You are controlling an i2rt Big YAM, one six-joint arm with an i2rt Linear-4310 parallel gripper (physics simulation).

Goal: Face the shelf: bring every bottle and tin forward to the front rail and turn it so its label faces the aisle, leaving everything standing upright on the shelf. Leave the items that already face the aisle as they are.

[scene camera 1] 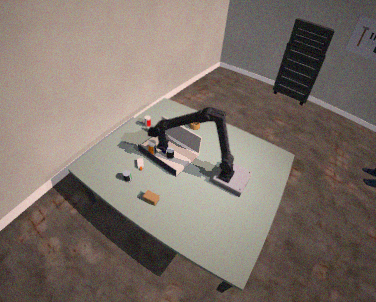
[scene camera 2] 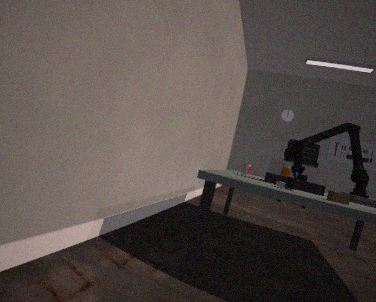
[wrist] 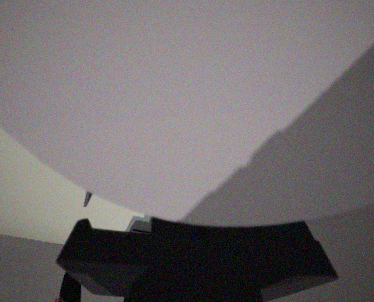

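The shelf lies on the table with a dark front rail. An orange bottle and a black tin stand upright on it, near the rail. My gripper points down between the two, its blue fingers drawn together in a V. It looks shut on nothing. In the wrist view a grey rounded surface fills the frame and the fingers are hidden behind the dark gripper body.
Off the shelf on the table stand a white tin with a red label, a brown tin, a white bottle, a black tin and a brown box. A black cabinet stands by the far wall.
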